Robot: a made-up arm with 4 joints. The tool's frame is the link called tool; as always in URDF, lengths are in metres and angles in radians. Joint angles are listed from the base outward.
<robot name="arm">
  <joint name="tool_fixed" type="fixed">
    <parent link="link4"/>
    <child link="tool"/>
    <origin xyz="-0.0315 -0.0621 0.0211" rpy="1.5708 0 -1.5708"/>
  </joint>
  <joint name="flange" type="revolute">
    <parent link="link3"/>
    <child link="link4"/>
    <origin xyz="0.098 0.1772 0.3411" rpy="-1.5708 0 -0.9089"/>
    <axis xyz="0 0 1"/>
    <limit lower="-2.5" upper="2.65"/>
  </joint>
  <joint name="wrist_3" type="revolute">
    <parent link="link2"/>
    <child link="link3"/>
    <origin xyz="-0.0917 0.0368 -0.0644" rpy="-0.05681 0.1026 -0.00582"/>
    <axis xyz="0 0 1"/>
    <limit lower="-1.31" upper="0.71"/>
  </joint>
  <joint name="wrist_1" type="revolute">
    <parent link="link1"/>
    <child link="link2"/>
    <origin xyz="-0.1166 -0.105 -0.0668" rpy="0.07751 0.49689 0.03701"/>
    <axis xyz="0 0 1"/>
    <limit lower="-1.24" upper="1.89"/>
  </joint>
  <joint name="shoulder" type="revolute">
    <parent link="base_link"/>
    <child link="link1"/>
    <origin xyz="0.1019 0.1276 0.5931" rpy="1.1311 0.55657 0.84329"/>
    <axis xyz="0 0 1"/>
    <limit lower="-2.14" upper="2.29"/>
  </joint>
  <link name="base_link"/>
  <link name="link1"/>
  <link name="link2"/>
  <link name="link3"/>
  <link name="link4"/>
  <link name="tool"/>
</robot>
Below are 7 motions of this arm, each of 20 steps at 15 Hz.
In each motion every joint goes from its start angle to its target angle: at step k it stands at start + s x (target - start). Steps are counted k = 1, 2, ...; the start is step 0. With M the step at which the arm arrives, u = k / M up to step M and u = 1 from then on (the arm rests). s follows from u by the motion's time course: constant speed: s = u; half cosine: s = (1 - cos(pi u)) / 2; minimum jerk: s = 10 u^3 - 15 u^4 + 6 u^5.
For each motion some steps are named. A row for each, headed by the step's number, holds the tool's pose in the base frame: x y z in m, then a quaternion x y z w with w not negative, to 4 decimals.
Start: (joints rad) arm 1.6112 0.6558 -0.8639 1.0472
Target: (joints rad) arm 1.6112 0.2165 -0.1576 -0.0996
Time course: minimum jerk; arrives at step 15
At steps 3, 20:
3: 0.2271 0.0998 0.7581 0.3780 0.0342 0.4301 0.8191
20: 0.1948 -0.0349 0.7788 0.6301 -0.3476 0.2316 0.6545

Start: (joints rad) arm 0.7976 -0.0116 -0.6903 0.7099
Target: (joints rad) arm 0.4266 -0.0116 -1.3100 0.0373
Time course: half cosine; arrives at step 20
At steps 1, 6, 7, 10, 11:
1: 0.2912 0.2236 0.6706 -0.0430 0.1444 0.0626 0.9866
6: 0.3030 0.2291 0.6425 -0.1218 0.0912 0.0219 0.9881
7: 0.3065 0.2299 0.6326 -0.1494 0.0733 0.0112 0.9860
10: 0.3167 0.2289 0.5974 -0.2463 0.0136 -0.0137 0.9690
11: 0.3195 0.2270 0.5848 -0.2804 -0.0063 -0.0181 0.9597

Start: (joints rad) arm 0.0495 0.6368 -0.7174 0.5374
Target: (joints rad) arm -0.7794 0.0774 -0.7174 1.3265
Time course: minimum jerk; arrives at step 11
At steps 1, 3, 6, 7, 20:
1: 0.3118 0.1416 0.6776 -0.0245 0.2238 -0.0072 0.9743
3: 0.3162 0.1461 0.6488 -0.0921 0.2945 -0.0464 0.9501
6: 0.3058 0.1149 0.5445 -0.3014 0.5198 -0.2301 0.7655
7: 0.2914 0.0899 0.5172 -0.3547 0.5759 -0.3032 0.6713
20: 0.2575 0.0417 0.4902 -0.4166 0.6340 -0.4244 0.4943

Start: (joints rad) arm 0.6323 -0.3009 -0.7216 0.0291
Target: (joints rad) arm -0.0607 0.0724 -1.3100 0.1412
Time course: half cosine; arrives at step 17
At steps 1, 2, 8, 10, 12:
1: 0.2983 0.2592 0.6228 -0.2465 -0.1414 0.0357 0.9581
2: 0.2999 0.2575 0.6179 -0.2563 -0.1360 0.0337 0.9564
8: 0.3180 0.2144 0.5402 -0.4144 -0.0454 -0.0011 0.9090
10: 0.3202 0.1870 0.5108 -0.4792 -0.0061 -0.0162 0.8775
12: 0.3191 0.1588 0.4878 -0.5350 0.0287 -0.0297 0.8438

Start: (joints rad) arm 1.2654 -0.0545 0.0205 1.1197
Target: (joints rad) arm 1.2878 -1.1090 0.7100 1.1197
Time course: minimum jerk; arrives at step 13
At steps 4, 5, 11, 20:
4: 0.2078 0.1276 0.7955 0.2704 0.2259 0.4124 0.8401
5: 0.2058 0.1419 0.7994 0.2577 0.2333 0.3997 0.8482
11: 0.2095 0.2344 0.8031 0.1912 0.2736 0.3158 0.8882
20: 0.2103 0.2384 0.8025 0.1886 0.2751 0.3119 0.8896

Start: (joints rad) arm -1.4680 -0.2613 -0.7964 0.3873
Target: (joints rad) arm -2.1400 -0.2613 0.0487 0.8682
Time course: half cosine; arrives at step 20
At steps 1, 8, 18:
1: 0.1897 -0.0770 0.4952 -0.8168 0.4490 -0.2322 0.2780
8: 0.2001 -0.0673 0.5055 -0.7477 0.5016 -0.3568 0.2490
18: 0.2303 -0.0572 0.5225 -0.5819 0.5441 -0.5754 0.1850

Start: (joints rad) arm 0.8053 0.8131 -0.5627 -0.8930
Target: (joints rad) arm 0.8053 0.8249 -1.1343 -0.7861
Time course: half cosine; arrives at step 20
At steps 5, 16, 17, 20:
5: 0.2028 0.0077 0.7752 0.4230 -0.5536 -0.0515 0.7155
16: 0.2155 0.1113 0.7454 0.2276 -0.5715 -0.0002 0.7884
17: 0.2167 0.1164 0.7427 0.2165 -0.5716 0.0021 0.7914
20: 0.2185 0.1231 0.7389 0.2018 -0.5716 0.0052 0.7953

